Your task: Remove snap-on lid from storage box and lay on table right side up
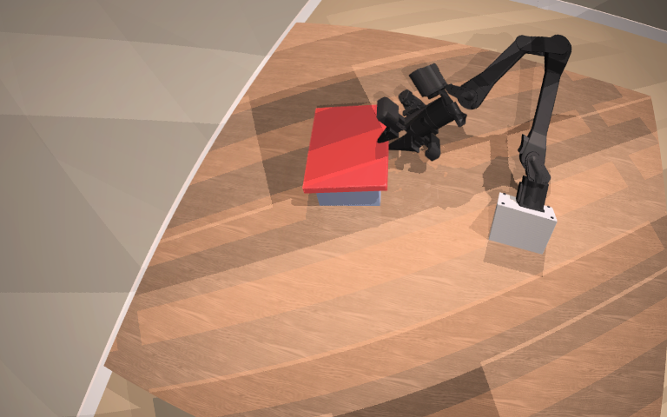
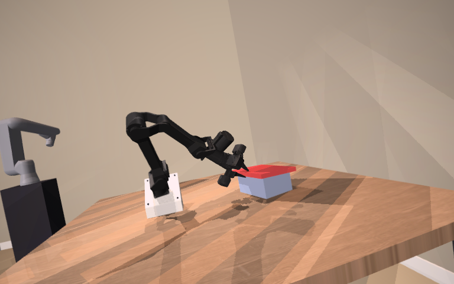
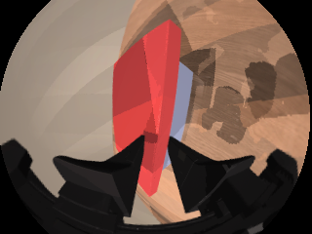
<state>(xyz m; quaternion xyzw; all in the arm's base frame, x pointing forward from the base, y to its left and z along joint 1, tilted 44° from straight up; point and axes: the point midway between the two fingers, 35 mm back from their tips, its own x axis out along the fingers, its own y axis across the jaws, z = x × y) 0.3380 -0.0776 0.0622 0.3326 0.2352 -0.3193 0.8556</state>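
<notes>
Now: gripper tip 80 mm short of the red lid and 20 mm to the right of it. The rest, counted from my gripper tip: blue-grey storage box (80 mm ahead, 10 mm to the left, 50 mm below).
</notes>
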